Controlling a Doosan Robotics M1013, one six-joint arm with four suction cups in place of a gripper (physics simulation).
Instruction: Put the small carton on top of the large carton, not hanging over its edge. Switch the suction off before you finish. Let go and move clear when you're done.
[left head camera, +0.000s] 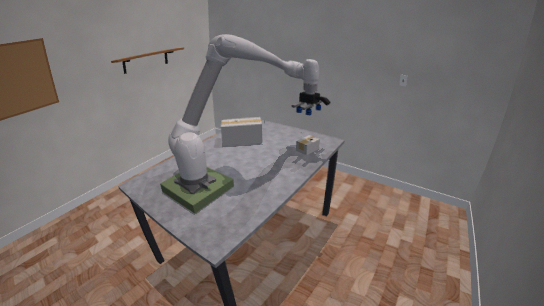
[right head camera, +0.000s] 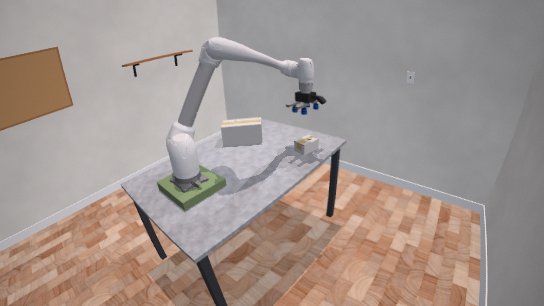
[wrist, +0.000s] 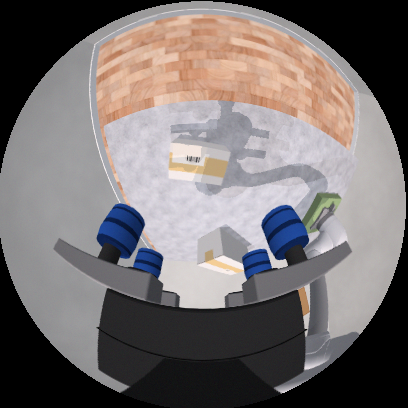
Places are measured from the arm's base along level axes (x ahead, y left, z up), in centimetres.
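Where they show: hand at its tool point: (left head camera: 309, 110) (right head camera: 305, 110) (wrist: 202, 244); arm's base at its link origin: (left head camera: 194, 181) (right head camera: 188, 180) (wrist: 322, 217).
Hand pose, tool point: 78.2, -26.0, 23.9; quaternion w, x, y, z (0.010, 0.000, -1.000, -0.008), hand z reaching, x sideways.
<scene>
Things, the pixels of their top centre, and the offset from my tool point, as dx, dy, dz. Level surfaces: height alone.
- small carton at its top centre: (wrist: 197, 164) (right head camera: 306, 139) (left head camera: 308, 140) +1.0, +0.1, -21.8
- large carton at its top centre: (wrist: 227, 267) (left head camera: 241, 121) (right head camera: 241, 122) -13.5, +49.3, -14.3
- table at its surface level: dz -29.2
The small carton (left head camera: 308, 144) (right head camera: 306, 144) (wrist: 199, 162) is white with tan tape and a label and sits on the grey table near its far right corner. The large carton (left head camera: 241, 133) (right head camera: 242, 133) (wrist: 222, 252) stands upright at the table's far side, left of the small one, with tan tape along its top; its top is bare. My gripper (left head camera: 308, 109) (right head camera: 304, 108) (wrist: 202, 245) has four blue suction cups pointing down. It hangs well above the small carton, apart from it, and holds nothing.
The arm stands on a green base block (left head camera: 197, 199) (right head camera: 185, 197) (wrist: 314, 212) at the near left part of the table (left head camera: 220, 235) (right head camera: 200, 235) (wrist: 165, 215). A wall shelf (left head camera: 150, 55) (right head camera: 159, 58) and a brown board (left head camera: 25, 77) (right head camera: 35, 87) hang on the left wall.
</scene>
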